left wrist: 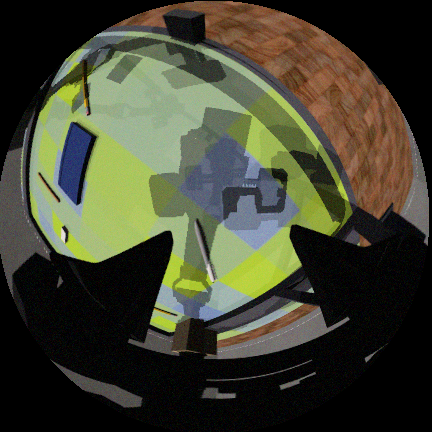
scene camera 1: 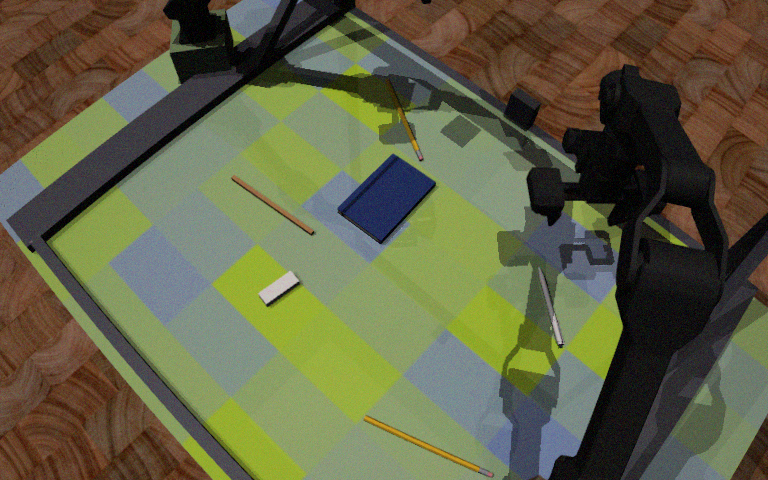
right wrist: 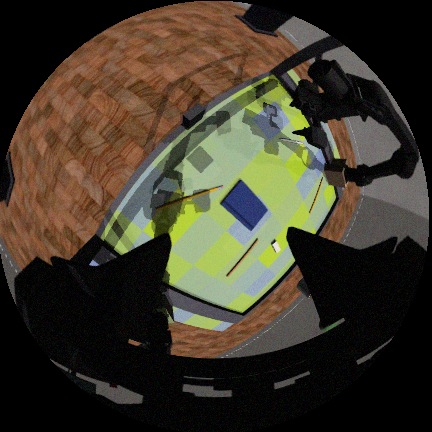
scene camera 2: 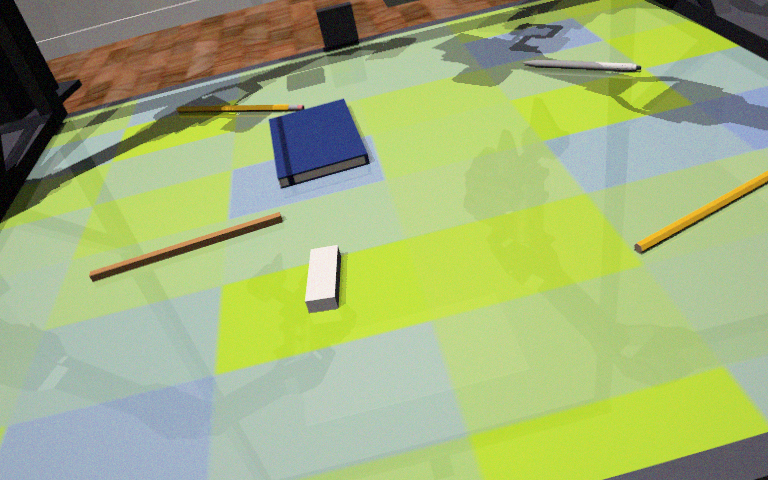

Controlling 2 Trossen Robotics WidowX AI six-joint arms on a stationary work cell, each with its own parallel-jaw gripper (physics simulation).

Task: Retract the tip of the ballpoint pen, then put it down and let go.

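Frame: origin at the left arm's base, x ahead, y left, z up, level; metres.
Where they show: left gripper, fingertip midpoint: (left wrist: 233, 233) (scene camera 1: 579, 223) (right wrist: 291, 118); right gripper, fingertip midpoint: (right wrist: 230, 236); left arm's base, link origin: (left wrist: 192, 353) (right wrist: 346, 173); right arm's base, link origin: (scene camera 1: 197, 30) (right wrist: 155, 317).
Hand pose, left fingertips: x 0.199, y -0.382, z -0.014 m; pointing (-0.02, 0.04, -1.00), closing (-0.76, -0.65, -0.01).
Things, the pixels of their top centre, and the offset from my left fingertips.
- ballpoint pen, top centre: (scene camera 2: 579, 60) (scene camera 1: 551, 304) (left wrist: 205, 258) (right wrist: 293, 140) 0.035 m back, 0.093 m left, 0.080 m down
- blue notebook, top centre: (scene camera 2: 313, 134) (scene camera 1: 387, 195) (left wrist: 69, 163) (right wrist: 246, 206) 0.273 m ahead, 0.107 m left, 0.078 m down
- brown stick, top centre: (scene camera 2: 185, 243) (scene camera 1: 271, 203) (left wrist: 45, 185) (right wrist: 242, 258) 0.407 m ahead, 0.237 m left, 0.083 m down
- white eraser, top centre: (scene camera 2: 322, 271) (scene camera 1: 278, 287) (left wrist: 62, 235) 0.293 m ahead, 0.335 m left, 0.078 m down
- black block, top centre: (scene camera 2: 333, 6) (scene camera 1: 525, 98) (right wrist: 194, 111) 0.201 m ahead, 0.174 m right, 0.033 m down
The ballpoint pen (scene camera 1: 550, 308) (scene camera 2: 583, 66) (left wrist: 204, 250) (right wrist: 291, 141) is slim and grey-white. It lies flat on the checked mat, its tapered end towards the upper left in scene camera 1 and its blunt, dark end at the lower right. Whether the writing tip is out is too small to tell. My left gripper (scene camera 1: 585, 220) (left wrist: 233, 233) (right wrist: 291, 118) is open and empty, above the mat near the pen's tapered end, not touching it. In the left wrist view the pen shows between and below the fingers. My right gripper (right wrist: 230, 236) is open and empty, far from the pen.
A blue notebook (scene camera 1: 387, 198) (scene camera 2: 318, 138) lies mid-mat. Around it are a yellow pencil (scene camera 1: 403, 118), a brown stick (scene camera 1: 271, 204) and a white eraser (scene camera 1: 279, 288). Another yellow pencil (scene camera 1: 427, 445) lies at the bottom. A black block (scene camera 1: 522, 108) stands at the mat's edge.
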